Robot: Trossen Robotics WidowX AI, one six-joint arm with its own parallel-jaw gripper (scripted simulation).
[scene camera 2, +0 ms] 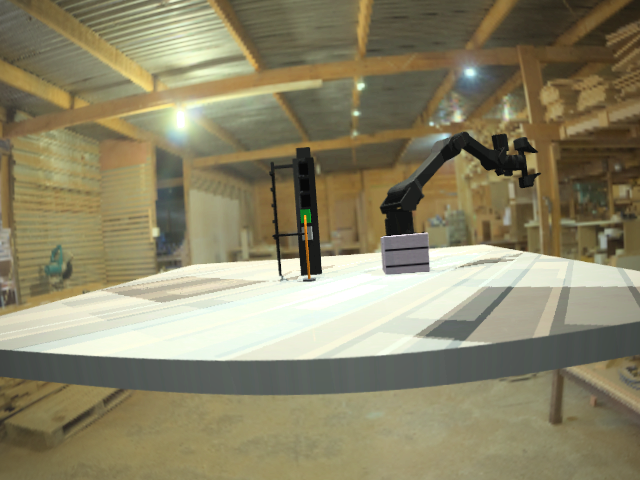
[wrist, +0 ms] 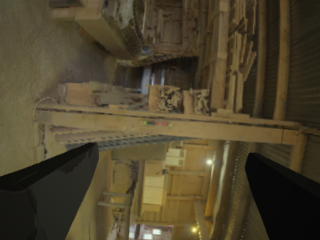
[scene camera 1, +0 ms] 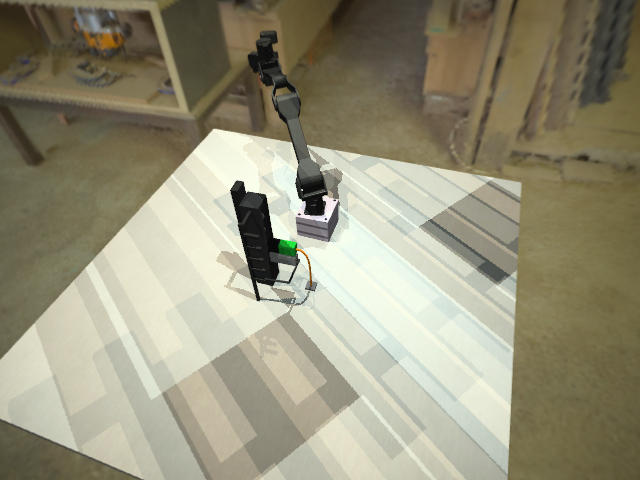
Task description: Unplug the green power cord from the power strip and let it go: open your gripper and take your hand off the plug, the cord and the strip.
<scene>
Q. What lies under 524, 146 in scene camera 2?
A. The gripper.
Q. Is the gripper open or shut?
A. Open.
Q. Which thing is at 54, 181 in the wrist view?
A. The gripper.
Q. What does the gripper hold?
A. Nothing.
</scene>
